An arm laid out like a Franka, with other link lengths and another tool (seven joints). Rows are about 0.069 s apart.
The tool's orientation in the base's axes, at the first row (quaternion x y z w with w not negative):
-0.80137 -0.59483 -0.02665 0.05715
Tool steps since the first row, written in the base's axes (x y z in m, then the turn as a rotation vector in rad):
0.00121 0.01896 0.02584 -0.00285 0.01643 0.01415
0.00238 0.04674 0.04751 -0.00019 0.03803 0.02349
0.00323 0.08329 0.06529 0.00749 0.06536 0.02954
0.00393 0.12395 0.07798 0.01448 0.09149 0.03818
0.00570 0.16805 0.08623 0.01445 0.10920 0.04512
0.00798 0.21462 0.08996 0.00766 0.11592 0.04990
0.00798 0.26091 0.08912 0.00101 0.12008 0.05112
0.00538 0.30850 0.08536 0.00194 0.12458 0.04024
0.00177 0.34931 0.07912 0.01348 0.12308 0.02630
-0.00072 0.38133 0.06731 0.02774 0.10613 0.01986
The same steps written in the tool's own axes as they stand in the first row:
0.02123 -0.00581 -0.02333 0.01635 -0.00827 -0.01194
0.05037 -0.01393 -0.04143 0.03869 -0.01246 -0.01861
0.08732 -0.02463 -0.05458 0.06756 -0.01329 -0.02144
0.12757 -0.03634 -0.06218 0.09538 -0.01459 -0.02696
0.17091 -0.04774 -0.06497 0.11297 -0.02009 -0.03166
0.21624 -0.05910 -0.06298 0.11791 -0.02879 -0.03540
0.26014 -0.07228 -0.05644 0.12007 -0.03642 -0.03593
0.30419 -0.08814 -0.04678 0.12341 -0.03616 -0.02461
0.34123 -0.10288 -0.03546 0.12380 -0.02386 -0.01126
0.36963 -0.11371 -0.01974 0.11113 -0.00499 -0.00732

